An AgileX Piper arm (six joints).
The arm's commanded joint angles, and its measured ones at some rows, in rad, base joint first. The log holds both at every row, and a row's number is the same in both.
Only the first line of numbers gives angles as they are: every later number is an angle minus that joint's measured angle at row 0.
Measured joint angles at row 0: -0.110, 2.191, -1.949, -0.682, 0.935, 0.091
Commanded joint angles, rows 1 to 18: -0.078, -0.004, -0.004, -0.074, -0.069, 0.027; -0.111, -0.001, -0.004, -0.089, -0.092, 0.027; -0.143, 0.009, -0.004, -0.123, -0.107, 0.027; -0.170, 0.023, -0.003, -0.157, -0.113, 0.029; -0.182, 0.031, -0.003, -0.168, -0.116, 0.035; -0.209, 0.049, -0.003, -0.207, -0.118, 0.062; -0.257, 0.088, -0.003, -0.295, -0.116, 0.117; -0.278, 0.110, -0.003, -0.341, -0.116, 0.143; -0.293, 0.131, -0.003, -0.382, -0.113, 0.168; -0.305, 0.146, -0.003, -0.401, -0.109, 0.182; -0.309, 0.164, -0.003, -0.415, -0.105, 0.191; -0.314, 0.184, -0.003, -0.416, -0.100, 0.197; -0.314, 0.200, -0.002, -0.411, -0.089, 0.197; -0.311, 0.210, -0.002, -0.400, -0.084, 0.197; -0.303, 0.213, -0.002, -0.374, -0.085, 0.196; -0.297, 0.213, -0.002, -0.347, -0.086, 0.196; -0.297, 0.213, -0.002, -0.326, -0.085, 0.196; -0.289, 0.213, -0.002, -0.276, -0.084, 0.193
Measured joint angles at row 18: -0.297, 0.215, 0.001, -0.327, -0.094, 0.190
